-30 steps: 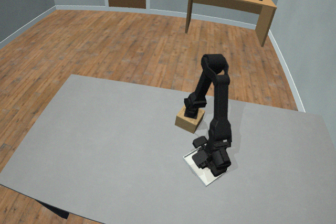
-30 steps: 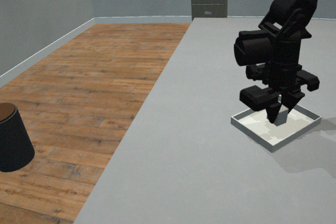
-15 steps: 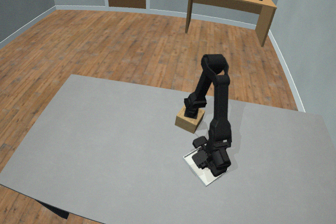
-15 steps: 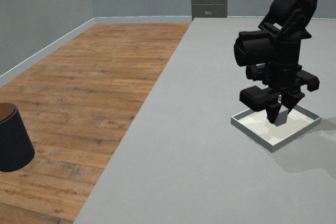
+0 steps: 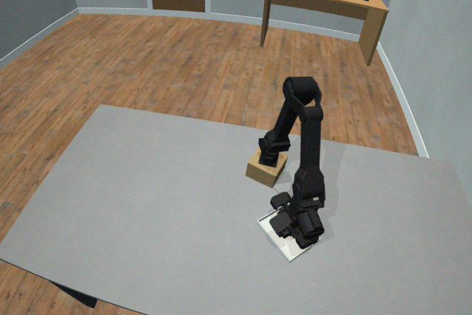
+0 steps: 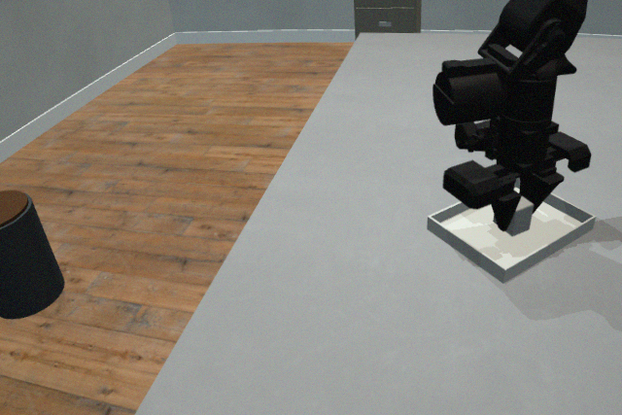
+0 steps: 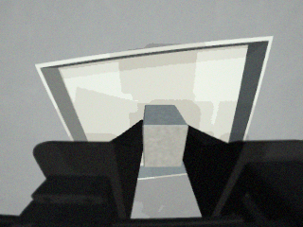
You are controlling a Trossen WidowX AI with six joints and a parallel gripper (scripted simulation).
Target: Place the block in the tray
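The grey block lies 2 cm below my hand. From my hand the other things lie so: white tray 3 cm below.
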